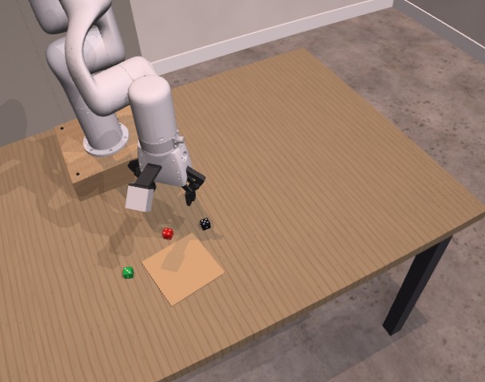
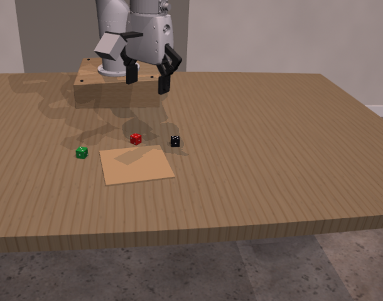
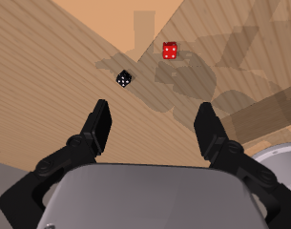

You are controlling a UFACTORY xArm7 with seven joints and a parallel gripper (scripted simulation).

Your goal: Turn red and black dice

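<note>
My gripper is now 10 mm past the red die, 30 mm to the left of it and 140 mm above it. The rest, counted from my hand: tan mat (90 mm ahead, 30 mm to the right, 150 mm below); green die (50 mm ahead, 150 mm to the right, 140 mm below); black die (60 mm to the left, 140 mm below).
</note>
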